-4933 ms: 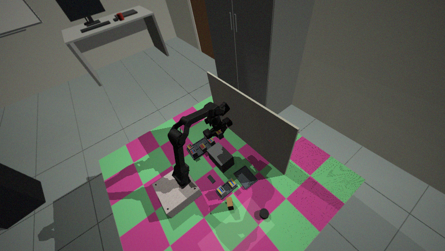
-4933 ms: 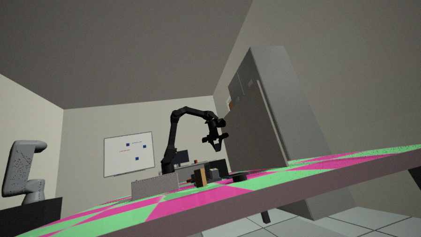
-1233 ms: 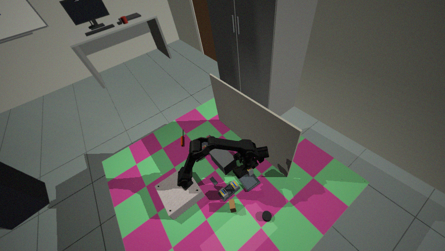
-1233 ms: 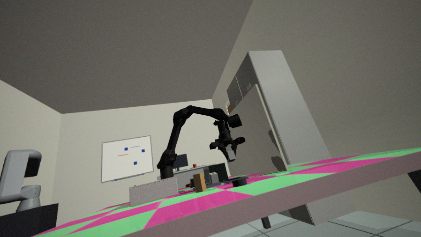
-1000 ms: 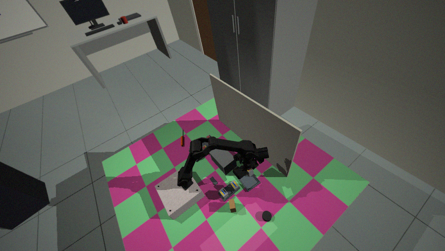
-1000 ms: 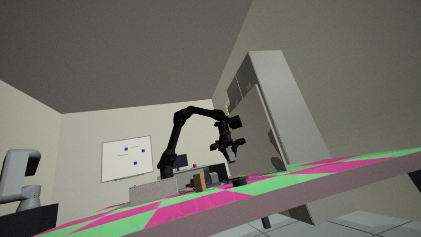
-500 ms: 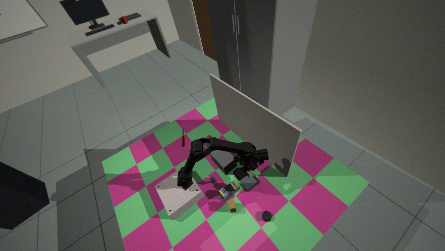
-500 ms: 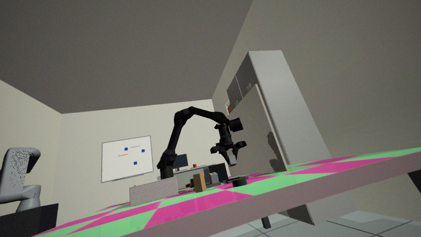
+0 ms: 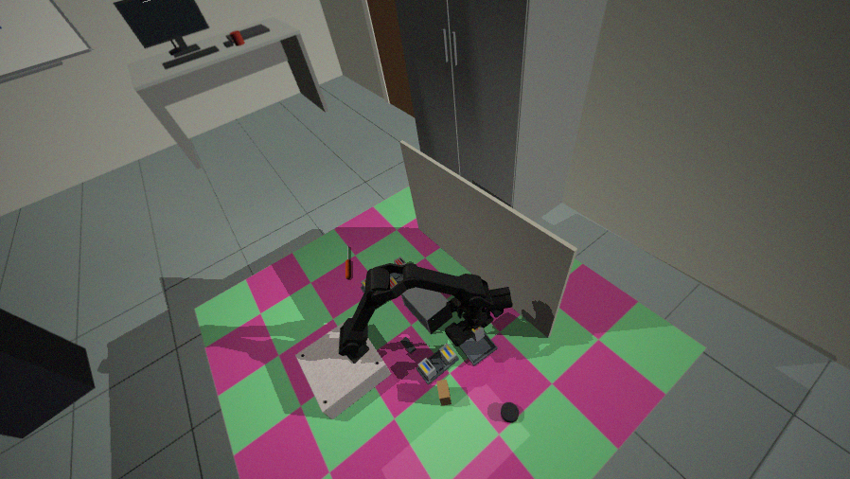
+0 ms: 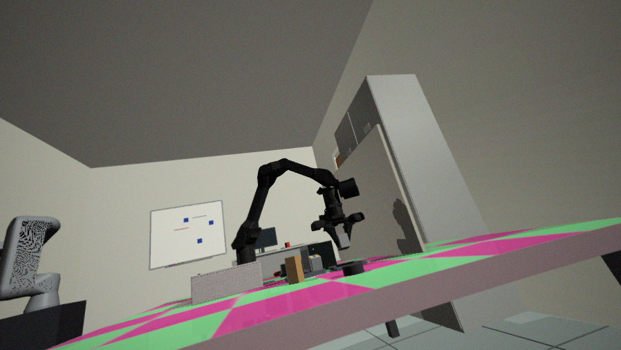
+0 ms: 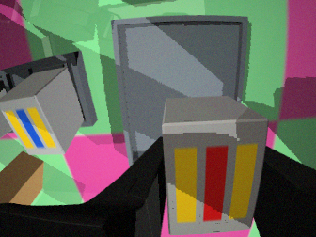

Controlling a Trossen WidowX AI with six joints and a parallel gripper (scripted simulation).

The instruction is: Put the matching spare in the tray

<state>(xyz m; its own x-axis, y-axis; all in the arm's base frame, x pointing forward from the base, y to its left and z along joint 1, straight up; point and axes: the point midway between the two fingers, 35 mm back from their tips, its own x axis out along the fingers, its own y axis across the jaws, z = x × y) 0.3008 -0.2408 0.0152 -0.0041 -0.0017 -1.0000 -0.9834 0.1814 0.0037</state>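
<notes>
Right now the dark flat tray is 6 cm below my gripper tip and 1 cm behind it. Also, from my gripper tip: black puck (21 cm to the right, 10 cm behind, 6 cm below); grey mounted unit (21 cm to the left, 2 cm behind, 1 cm below); grey spare (3 cm above).
</notes>
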